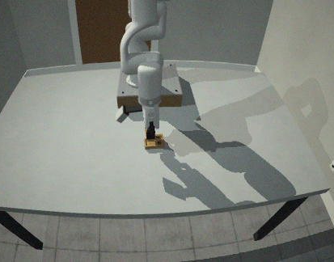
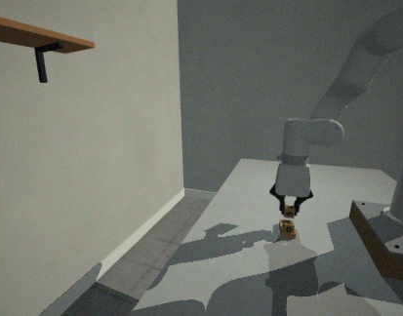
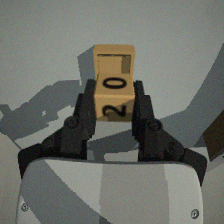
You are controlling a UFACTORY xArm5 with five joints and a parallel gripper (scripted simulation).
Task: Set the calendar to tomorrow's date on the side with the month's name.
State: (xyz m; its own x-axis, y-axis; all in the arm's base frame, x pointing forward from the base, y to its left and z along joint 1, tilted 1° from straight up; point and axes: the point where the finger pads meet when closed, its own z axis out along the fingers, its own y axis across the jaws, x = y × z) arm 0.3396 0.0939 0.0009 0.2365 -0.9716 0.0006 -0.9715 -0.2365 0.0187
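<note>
The wooden calendar tray lies 2 cm to the left of my hand and 7 cm below it.
</note>
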